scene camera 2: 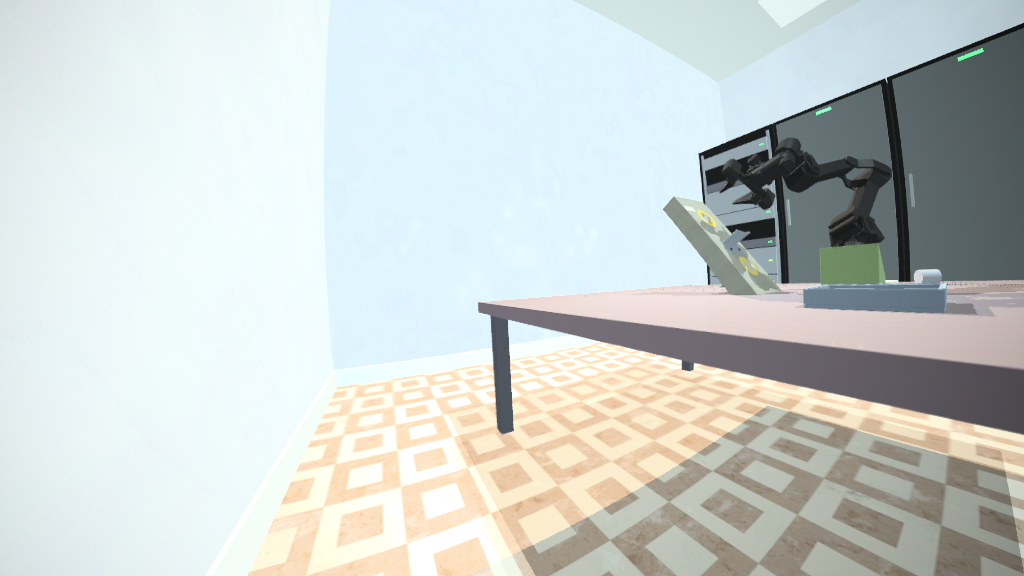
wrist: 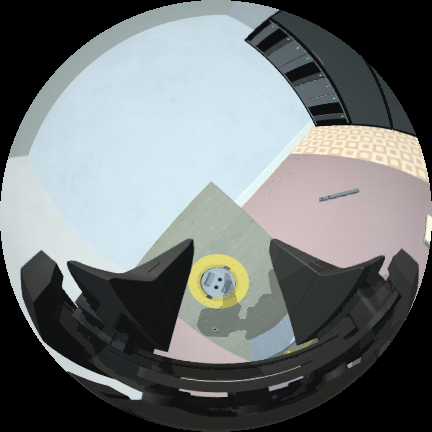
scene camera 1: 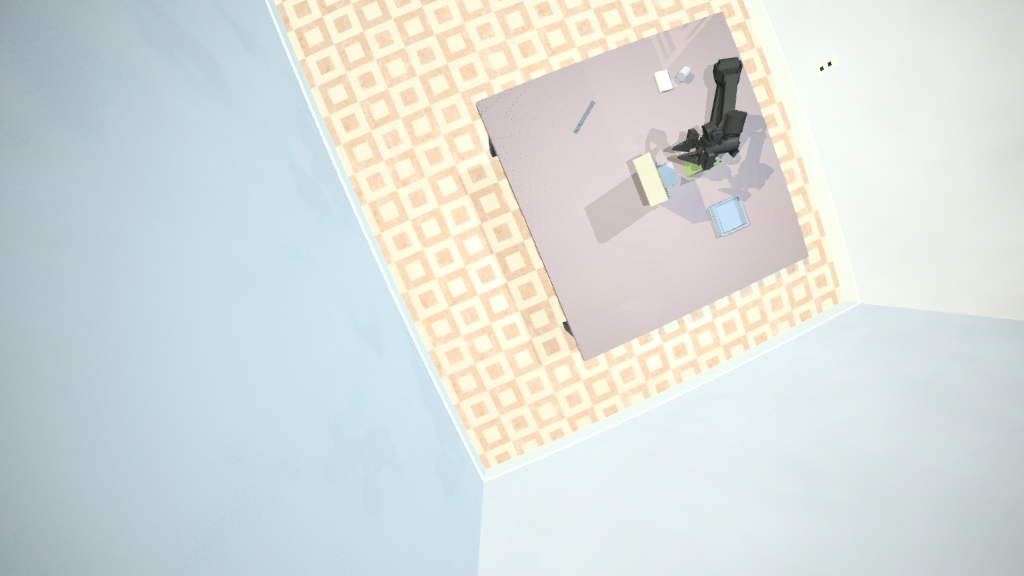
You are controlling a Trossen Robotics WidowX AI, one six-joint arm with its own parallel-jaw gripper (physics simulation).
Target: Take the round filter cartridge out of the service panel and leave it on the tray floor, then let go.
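Observation:
The service panel point(scene camera 1: 650, 179) point(scene camera 2: 696, 240) point(wrist: 210, 220) leans back on the table. The round filter cartridge point(wrist: 217, 282), a grey disc with slots, sits inside a yellow ring near the panel's upper end. My gripper point(scene camera 1: 671, 154) point(scene camera 2: 727, 195) point(wrist: 232, 244) is open and empty, in front of and above the panel face. In the wrist view the cartridge shows between the fingers, a little left of their middle and beyond the tips. The light blue tray point(scene camera 1: 713, 224) point(scene camera 2: 873, 299) stands on the table, its floor bare in scene camera 1.
A blue-grey flap point(scene camera 1: 668, 175) point(scene camera 2: 736, 238) point(wrist: 274, 342) sticks out of the panel, beside a second yellow ring point(scene camera 2: 748, 265). A green block point(scene camera 1: 692, 169) point(scene camera 2: 852, 265) stands between panel and arm. A white box point(scene camera 1: 663, 80), a pale cylinder point(scene camera 1: 684, 73) point(scene camera 2: 928, 275) and a grey bar point(scene camera 1: 584, 116) point(wrist: 339, 195) lie farther off.

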